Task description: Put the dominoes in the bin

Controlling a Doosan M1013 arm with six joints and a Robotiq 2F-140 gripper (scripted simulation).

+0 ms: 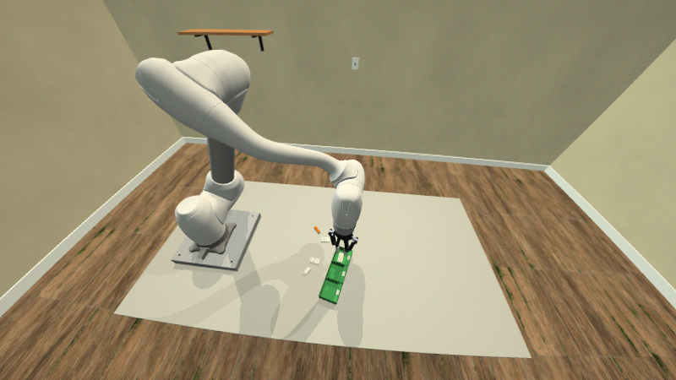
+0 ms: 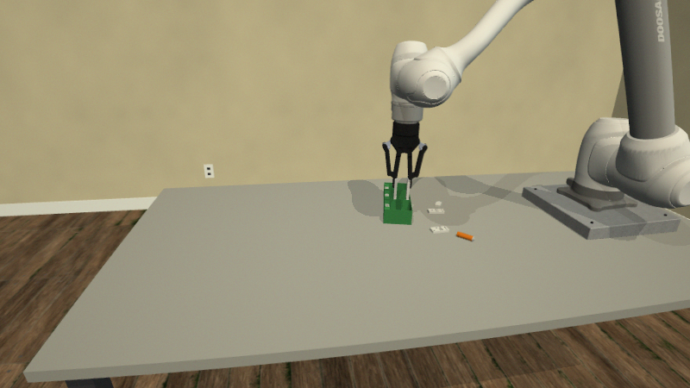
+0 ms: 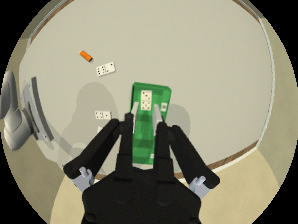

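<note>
Right now my hand is 9 cm above the white domino. The rest, counted from my hand: white block 17 cm behind, 10 cm below, 8 cm to the right; orange cylinder 16 cm to the left, 14 cm behind, 9 cm below.
</note>
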